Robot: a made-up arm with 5 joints.
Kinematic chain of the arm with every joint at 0, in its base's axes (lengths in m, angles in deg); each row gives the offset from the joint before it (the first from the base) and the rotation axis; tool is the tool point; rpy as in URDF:
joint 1: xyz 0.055 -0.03 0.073 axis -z
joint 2: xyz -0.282 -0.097 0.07 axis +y
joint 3: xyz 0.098 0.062 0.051 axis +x
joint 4: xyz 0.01 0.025 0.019 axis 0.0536 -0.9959 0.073
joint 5: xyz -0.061 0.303 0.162 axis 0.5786 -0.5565 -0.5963
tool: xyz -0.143 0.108 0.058 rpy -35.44 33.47 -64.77
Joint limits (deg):
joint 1: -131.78..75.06
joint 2: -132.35..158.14
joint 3: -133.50..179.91
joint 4: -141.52..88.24
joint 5: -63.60..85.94
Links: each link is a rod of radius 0.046 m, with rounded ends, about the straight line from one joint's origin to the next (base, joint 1, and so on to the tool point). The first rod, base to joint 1, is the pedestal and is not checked.
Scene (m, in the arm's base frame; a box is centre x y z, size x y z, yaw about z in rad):
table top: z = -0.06
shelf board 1: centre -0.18 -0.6 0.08 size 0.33 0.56 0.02 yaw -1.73
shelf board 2: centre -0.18 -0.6 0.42 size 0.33 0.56 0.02 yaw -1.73
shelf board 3: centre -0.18 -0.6 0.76 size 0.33 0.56 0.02 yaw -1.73
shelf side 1: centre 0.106 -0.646 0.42 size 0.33 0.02 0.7 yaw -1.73
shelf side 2: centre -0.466 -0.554 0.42 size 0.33 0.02 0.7 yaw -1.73
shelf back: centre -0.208 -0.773 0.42 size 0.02 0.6 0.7 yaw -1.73
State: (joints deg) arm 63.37 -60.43 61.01 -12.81 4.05
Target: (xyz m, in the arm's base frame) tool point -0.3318 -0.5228 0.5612
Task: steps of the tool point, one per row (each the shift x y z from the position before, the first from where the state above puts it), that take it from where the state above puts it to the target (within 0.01 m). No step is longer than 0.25 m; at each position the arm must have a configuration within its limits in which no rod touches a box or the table.
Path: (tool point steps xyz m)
1: -0.0877 -0.1660 0.1271
2: -0.0322 -0.2037 0.0870
3: 0.0220 -0.2147 0.0365
4: 0.0651 -0.2004 -0.0175
5: 0.0898 -0.1675 -0.0675
6: -0.0131 -0.0281 0.0265
7: -0.0177 -0.0459 0.0091
8: -0.0116 -0.0670 -0.0088
9: 0.0060 -0.0860 -0.0268

